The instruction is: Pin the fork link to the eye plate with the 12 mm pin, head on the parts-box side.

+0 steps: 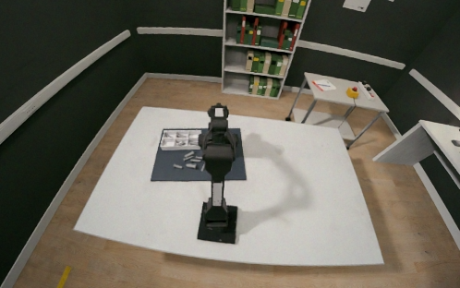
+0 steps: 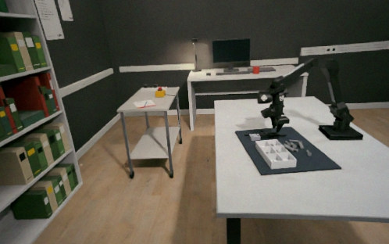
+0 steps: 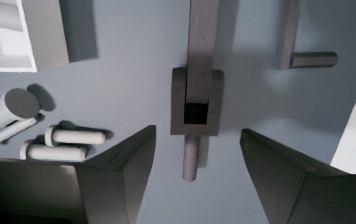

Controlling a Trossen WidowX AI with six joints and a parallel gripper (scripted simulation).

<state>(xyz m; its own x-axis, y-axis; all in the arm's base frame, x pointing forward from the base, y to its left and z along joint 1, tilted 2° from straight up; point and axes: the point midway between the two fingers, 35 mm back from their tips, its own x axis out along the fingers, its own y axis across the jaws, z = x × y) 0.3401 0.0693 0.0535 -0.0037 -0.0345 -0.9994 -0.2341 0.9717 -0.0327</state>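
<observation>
The pin lies 90 mm to the left of my hand, 70 mm below it and 50 mm behind it. Also, from my hand: dark blue mat 100 mm to the left, 80 mm below; then eye plate 60 mm below, 30 mm ahead, 10 mm to the left; then grey block 110 mm ahead, 60 mm below, 30 mm to the left.
</observation>
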